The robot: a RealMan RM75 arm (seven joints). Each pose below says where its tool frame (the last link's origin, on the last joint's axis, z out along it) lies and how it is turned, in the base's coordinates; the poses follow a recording.
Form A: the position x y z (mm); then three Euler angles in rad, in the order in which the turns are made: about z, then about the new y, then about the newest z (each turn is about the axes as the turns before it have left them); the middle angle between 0 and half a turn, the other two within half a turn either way.
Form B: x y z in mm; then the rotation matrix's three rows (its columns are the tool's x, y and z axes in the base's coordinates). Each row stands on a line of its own. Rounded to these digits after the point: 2 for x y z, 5 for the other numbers.
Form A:
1: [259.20, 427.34, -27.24, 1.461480, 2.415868, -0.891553]
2: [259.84, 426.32, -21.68, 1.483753, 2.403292, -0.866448]
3: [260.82, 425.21, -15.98, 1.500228, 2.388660, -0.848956]
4: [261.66, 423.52, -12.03, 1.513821, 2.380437, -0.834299]
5: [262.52, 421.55, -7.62, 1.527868, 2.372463, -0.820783]
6: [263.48, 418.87, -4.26, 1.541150, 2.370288, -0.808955]
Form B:
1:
259.20, 427.34, -27.24
0.72214, -0.68795, 0.07241
-0.55199, -0.50998, 0.65972
-0.41693, -0.51637, -0.74802

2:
259.84, 426.32, -21.68
0.71751, -0.69408, 0.05851
-0.54336, -0.50518, 0.67048
-0.43581, -0.51287, -0.73961

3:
260.82, 425.21, -15.98
0.71473, -0.69774, 0.04821
-0.53388, -0.49974, 0.68208
-0.45182, -0.51324, -0.72969

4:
261.66, 423.52, -12.03
0.71193, -0.70115, 0.03928
-0.52773, -0.49727, 0.68864
-0.46331, -0.51099, -0.72404

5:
262.52, 421.55, -7.62
0.70999, -0.70358, 0.02985
-0.52072, -0.49599, 0.69487
-0.47409, -0.50889, -0.71852

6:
263.48, 418.87, -4.26
0.70858, -0.70533, 0.02066
-0.51614, -0.49811, 0.69676
-0.48116, -0.50438, -0.71700

